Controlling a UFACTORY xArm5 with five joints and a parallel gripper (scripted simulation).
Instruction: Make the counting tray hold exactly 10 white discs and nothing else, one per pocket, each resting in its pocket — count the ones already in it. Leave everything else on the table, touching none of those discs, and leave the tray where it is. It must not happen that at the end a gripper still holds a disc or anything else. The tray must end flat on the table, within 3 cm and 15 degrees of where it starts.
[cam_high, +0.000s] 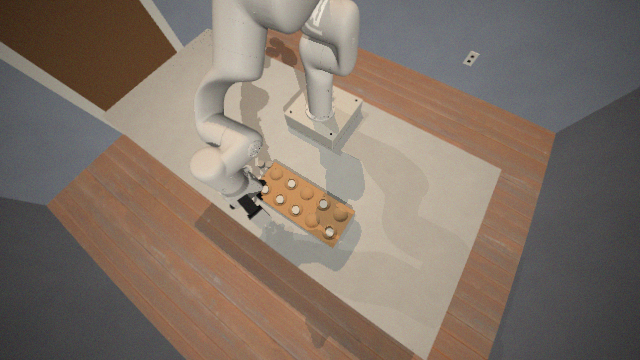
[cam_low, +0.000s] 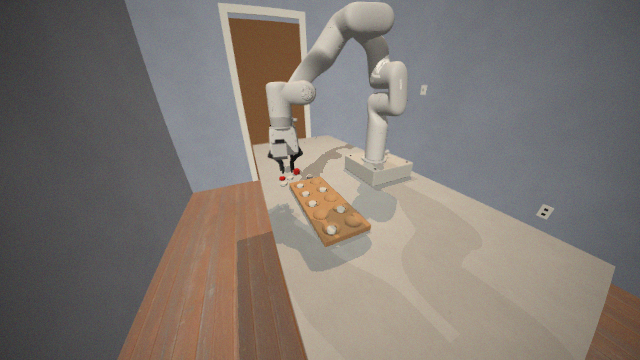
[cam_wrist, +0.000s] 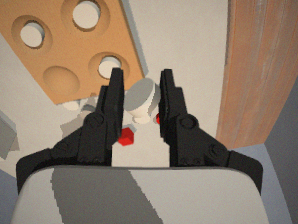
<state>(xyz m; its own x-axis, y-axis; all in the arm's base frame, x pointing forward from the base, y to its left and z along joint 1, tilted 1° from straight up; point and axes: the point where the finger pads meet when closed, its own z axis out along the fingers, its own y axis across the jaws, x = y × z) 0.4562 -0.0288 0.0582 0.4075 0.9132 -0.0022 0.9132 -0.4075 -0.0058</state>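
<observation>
The red disc is 170 mm to the right of my hand, 130 mm below it and 30 mm behind it. Round my hand: wooden counting tray 120 mm to the left, 120 mm below, 80 mm behind; red cube 190 mm to the right, 120 mm below, 120 mm behind.
</observation>
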